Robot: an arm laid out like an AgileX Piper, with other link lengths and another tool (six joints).
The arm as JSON. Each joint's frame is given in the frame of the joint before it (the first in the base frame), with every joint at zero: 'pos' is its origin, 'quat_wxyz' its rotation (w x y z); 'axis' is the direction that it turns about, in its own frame. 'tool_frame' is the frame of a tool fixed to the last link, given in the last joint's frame.
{
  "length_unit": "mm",
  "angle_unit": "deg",
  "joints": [
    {
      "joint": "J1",
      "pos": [
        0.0,
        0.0,
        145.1
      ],
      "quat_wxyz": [
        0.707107,
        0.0,
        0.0,
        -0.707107
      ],
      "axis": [
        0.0,
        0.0,
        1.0
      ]
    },
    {
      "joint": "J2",
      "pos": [
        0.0,
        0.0,
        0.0
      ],
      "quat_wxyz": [
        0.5,
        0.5,
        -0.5,
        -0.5
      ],
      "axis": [
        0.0,
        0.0,
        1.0
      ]
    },
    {
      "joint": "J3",
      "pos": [
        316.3,
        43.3,
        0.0
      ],
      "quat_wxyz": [
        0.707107,
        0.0,
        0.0,
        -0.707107
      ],
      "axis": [
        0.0,
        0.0,
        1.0
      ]
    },
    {
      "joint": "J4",
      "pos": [
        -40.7,
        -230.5,
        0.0
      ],
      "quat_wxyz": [
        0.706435,
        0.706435,
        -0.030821,
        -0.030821
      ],
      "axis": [
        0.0,
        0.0,
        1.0
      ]
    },
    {
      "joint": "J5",
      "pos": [
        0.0,
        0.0,
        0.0
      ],
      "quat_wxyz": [
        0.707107,
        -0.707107,
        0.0,
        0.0
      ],
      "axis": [
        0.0,
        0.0,
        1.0
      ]
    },
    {
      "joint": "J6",
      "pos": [
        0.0,
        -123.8,
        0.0
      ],
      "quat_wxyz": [
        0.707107,
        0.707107,
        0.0,
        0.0
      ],
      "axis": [
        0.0,
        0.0,
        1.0
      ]
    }
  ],
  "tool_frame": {
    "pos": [
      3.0,
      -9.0,
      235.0
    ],
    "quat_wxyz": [
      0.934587,
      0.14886,
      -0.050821,
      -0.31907
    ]
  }
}
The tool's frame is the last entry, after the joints.
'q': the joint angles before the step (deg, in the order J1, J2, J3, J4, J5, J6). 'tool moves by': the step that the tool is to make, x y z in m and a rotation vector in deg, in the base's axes. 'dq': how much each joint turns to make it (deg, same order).
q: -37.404, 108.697, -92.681, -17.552, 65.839, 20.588
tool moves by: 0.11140, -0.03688, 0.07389, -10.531, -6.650, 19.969
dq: 2.530, 2.362, -13.650, 1.962, -5.227, -18.040
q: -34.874, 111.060, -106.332, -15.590, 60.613, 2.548
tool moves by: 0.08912, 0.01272, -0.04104, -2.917, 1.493, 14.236
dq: 4.240, 9.538, -5.235, 1.850, -6.985, -9.995
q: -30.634, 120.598, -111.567, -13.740, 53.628, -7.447
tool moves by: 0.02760, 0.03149, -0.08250, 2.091, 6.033, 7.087
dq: 3.171, 8.436, -0.417, 0.852, -2.542, -4.075
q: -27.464, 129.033, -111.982, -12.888, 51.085, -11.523
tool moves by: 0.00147, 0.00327, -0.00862, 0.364, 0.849, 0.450
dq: 0.328, 1.177, -0.859, 0.099, 0.565, -0.302
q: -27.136, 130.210, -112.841, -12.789, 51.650, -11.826
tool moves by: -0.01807, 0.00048, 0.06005, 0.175, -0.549, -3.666
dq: 0.000, -3.938, -6.775, 0.056, 10.841, 1.463
